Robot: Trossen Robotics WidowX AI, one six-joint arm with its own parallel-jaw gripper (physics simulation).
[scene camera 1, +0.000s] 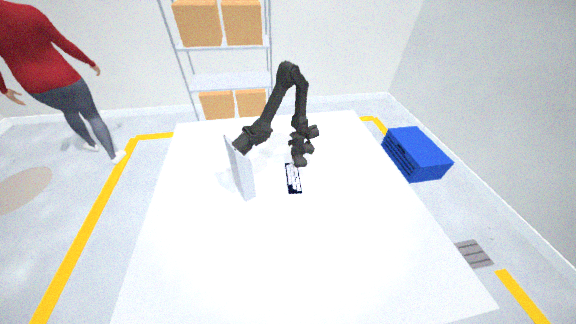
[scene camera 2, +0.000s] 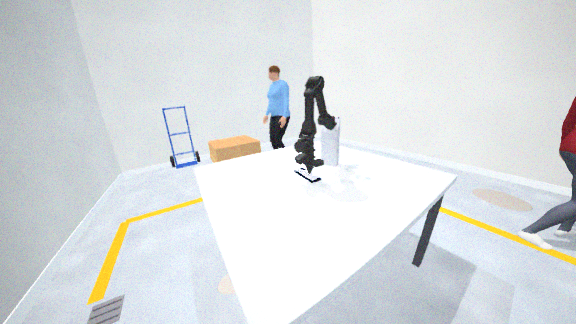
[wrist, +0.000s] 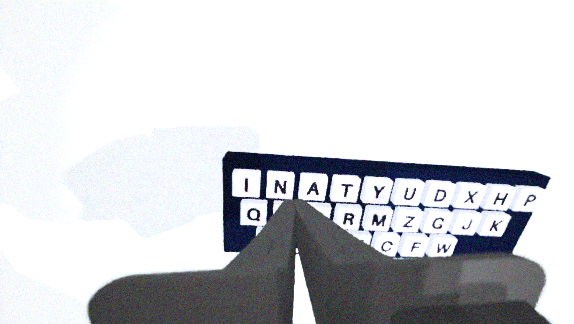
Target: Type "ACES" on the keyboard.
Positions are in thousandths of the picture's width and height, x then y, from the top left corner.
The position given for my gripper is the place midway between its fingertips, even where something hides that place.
I see my gripper (wrist: 511, 640), a n key (wrist: 489, 569) and a t key (wrist: 600, 582).
